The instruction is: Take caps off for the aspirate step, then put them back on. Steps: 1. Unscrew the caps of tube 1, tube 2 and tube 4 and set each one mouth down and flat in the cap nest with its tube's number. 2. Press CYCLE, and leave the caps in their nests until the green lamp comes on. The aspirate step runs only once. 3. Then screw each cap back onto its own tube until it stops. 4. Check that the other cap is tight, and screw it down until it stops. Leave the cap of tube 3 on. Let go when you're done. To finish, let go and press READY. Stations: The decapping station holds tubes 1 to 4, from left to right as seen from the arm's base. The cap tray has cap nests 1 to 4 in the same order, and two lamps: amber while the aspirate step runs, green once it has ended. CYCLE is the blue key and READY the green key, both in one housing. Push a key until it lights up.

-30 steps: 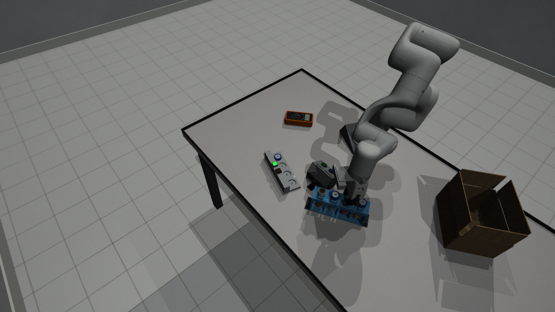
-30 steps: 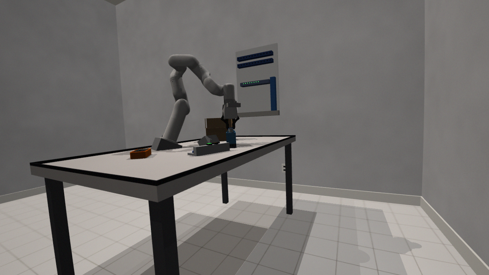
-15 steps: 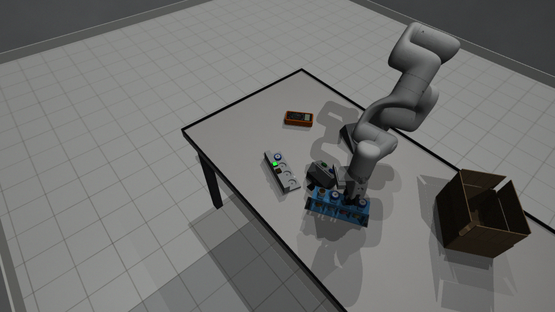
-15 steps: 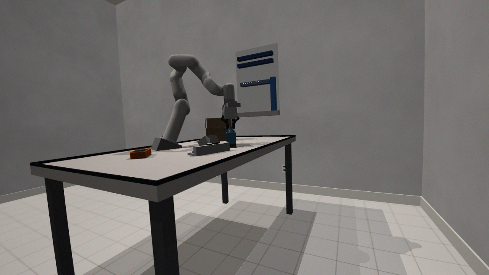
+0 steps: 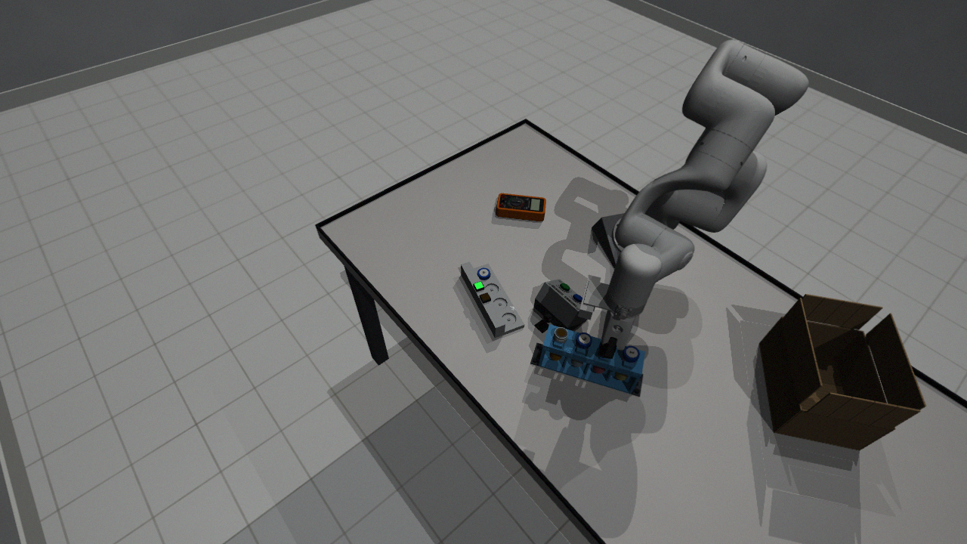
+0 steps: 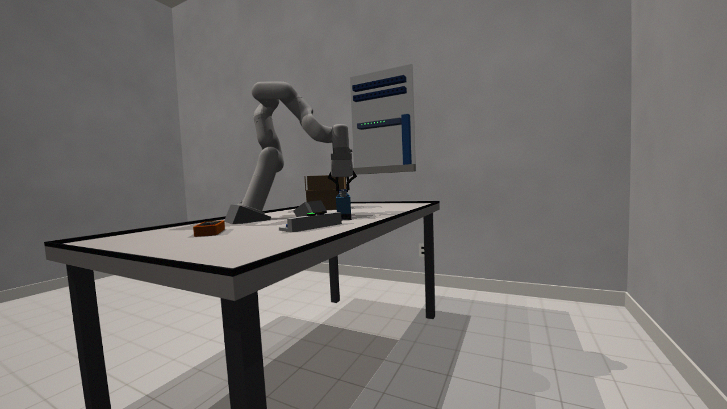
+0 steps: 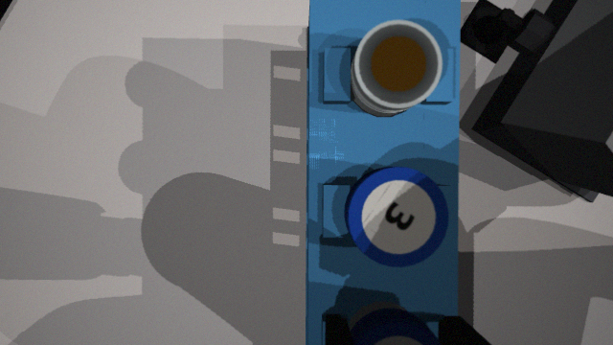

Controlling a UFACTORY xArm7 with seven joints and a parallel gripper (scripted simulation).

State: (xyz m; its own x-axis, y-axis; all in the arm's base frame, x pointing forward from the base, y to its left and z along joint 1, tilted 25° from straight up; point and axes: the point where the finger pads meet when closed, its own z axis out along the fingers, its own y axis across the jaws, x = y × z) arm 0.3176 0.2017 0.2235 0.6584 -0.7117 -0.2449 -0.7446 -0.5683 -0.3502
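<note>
My hand is 1 cm above the cap 2. Also, from my hand: cap 3: 4 cm to the right, 3 cm ahead, 2 cm below; blue key: 17 cm to the right, 6 cm below, 5 cm behind; cap 1: 4 cm to the left, 4 cm behind, 2 cm below.
</note>
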